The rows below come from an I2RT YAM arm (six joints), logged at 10 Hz.
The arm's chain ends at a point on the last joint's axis. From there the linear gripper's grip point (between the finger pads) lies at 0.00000 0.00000 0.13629 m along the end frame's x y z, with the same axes.
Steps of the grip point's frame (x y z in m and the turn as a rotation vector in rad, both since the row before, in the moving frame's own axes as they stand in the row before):
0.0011 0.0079 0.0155 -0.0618 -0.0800 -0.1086
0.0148 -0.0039 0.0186 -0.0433 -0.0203 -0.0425
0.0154 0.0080 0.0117 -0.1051 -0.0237 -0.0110
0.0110 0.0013 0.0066 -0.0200 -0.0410 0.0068
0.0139 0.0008 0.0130 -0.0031 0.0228 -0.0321
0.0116 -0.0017 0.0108 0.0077 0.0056 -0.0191
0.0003 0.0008 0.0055 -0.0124 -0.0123 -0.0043
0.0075 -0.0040 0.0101 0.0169 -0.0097 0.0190
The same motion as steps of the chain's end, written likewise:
0.0115 -0.0011 0.0162 -0.0618 -0.0800 -0.1086
0.0174 -0.0099 0.0188 -0.0433 -0.0203 -0.0425
0.0185 -0.0063 0.0125 -0.1051 -0.0237 -0.0110
0.0166 -0.0014 0.0067 -0.0200 -0.0410 0.0068
0.0108 0.0004 0.0130 -0.0031 0.0228 -0.0321
0.0108 -0.0006 0.0108 0.0077 0.0056 -0.0191
0.0020 -0.0009 0.0055 -0.0124 -0.0123 -0.0043
0.0088 -0.0017 0.0101 0.0169 -0.0097 0.0190

